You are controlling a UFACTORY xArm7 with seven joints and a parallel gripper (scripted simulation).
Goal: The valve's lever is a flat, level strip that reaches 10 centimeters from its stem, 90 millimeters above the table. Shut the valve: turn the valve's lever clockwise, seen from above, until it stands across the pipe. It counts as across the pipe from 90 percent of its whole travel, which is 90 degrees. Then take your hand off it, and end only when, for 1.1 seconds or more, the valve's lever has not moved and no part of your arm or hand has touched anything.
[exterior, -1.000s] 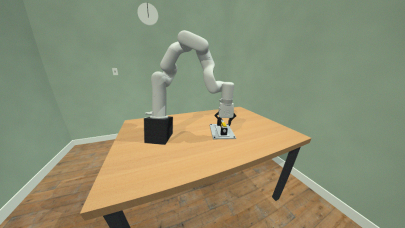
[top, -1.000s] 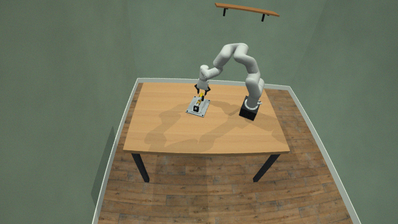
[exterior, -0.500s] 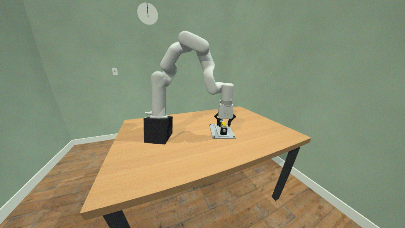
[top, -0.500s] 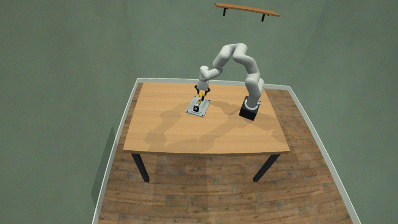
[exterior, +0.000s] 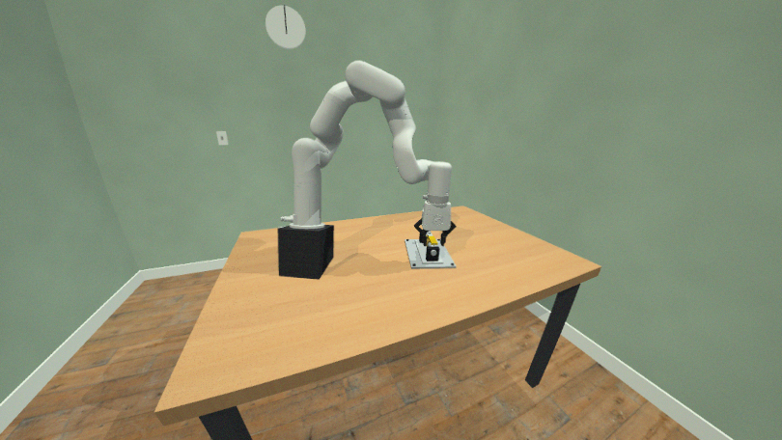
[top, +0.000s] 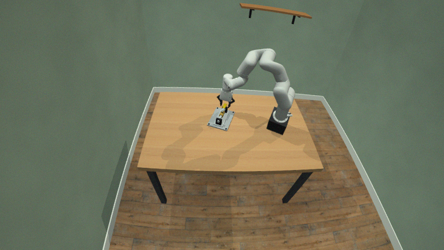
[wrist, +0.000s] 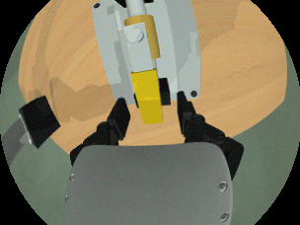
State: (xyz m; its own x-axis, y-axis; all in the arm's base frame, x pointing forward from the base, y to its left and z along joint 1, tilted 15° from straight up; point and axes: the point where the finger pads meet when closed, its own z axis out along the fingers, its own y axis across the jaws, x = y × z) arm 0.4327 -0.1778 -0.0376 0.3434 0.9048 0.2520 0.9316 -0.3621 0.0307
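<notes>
Right now my hand is 20 mm short of the yellow lever and 40 mm to the right of it.
</notes>
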